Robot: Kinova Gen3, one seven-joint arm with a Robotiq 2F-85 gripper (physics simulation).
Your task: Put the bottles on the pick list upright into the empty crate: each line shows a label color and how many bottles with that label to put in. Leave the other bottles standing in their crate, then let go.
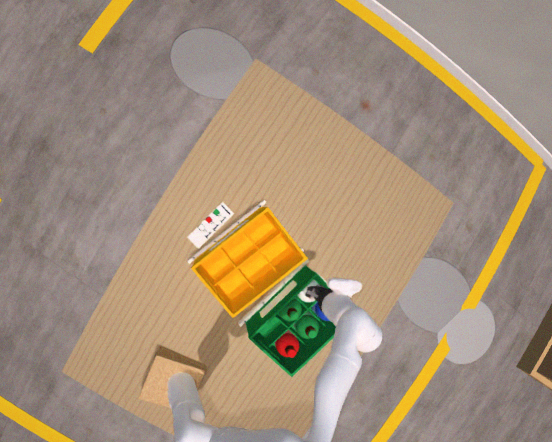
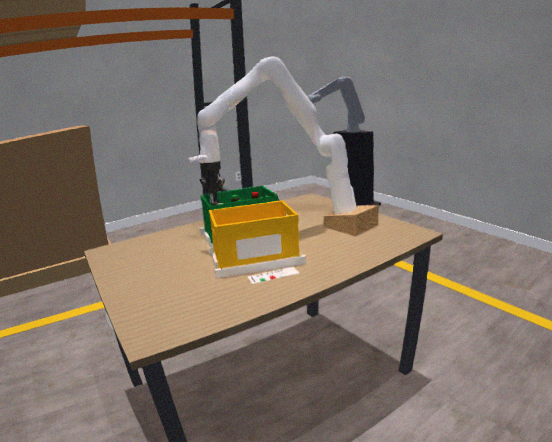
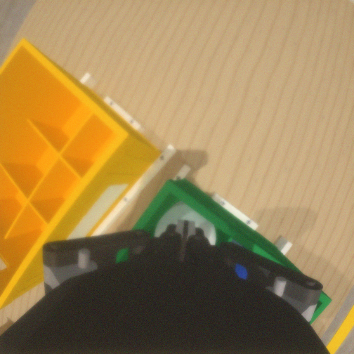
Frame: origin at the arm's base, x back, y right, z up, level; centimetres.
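Seen in the pictures: gripper, fingertip midpoint: (image 1: 318, 287) (image 2: 213, 203); arm's base, link origin: (image 1: 181, 384) (image 2: 344, 211).
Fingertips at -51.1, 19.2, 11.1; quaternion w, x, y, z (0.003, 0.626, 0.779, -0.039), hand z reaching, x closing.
Note:
Pixels of each thing's top centre, then the offset from my fingertips to it, as dx, dy, dz. "pt": a spot on its surface instead. Level surfaces: height alone.
- white bottle, top centre: (image 1: 313, 295) +2.8, +0.4, -1.1
- red bottle, top centre: (image 1: 291, 353) (image 2: 254, 192) +21.6, +4.0, -1.1
- blue bottle, top centre: (image 1: 334, 315) +5.2, +9.4, -1.1
- pick list, surface spot: (image 1: 196, 238) (image 2: 291, 271) pt +6.5, -37.4, -17.3
- wooden table, surface height: dz -17.4
My gripper (image 1: 311, 293) (image 2: 214, 200) (image 3: 184, 231) is shut and empty, low over the white bottle (image 1: 304, 296) (image 3: 167, 220) in a corner of the green crate (image 1: 292, 371) (image 2: 206, 216) (image 3: 172, 187); whether the tips touch it I cannot tell. Green bottles (image 1: 291, 311) (image 1: 308, 327), a red bottle (image 1: 286, 344) (image 2: 255, 194) and a blue bottle (image 1: 321, 313) (image 3: 241, 271), partly hidden by the arm, stand in that crate. The yellow crate (image 1: 213, 293) (image 2: 225, 250) (image 3: 145, 155) has six empty compartments. The pick list (image 1: 196, 238) (image 2: 290, 272) shows green, red and white marks; its numbers are unreadable.
The crates stand close side by side on the wooden table (image 1: 310, 150) (image 2: 180, 300) (image 3: 250, 100). White rails run along the crates' sides. The arm's wooden base block (image 1: 156, 382) (image 2: 367, 218) stands on the table. A dark-posted rack (image 2: 240, 100) stands behind.

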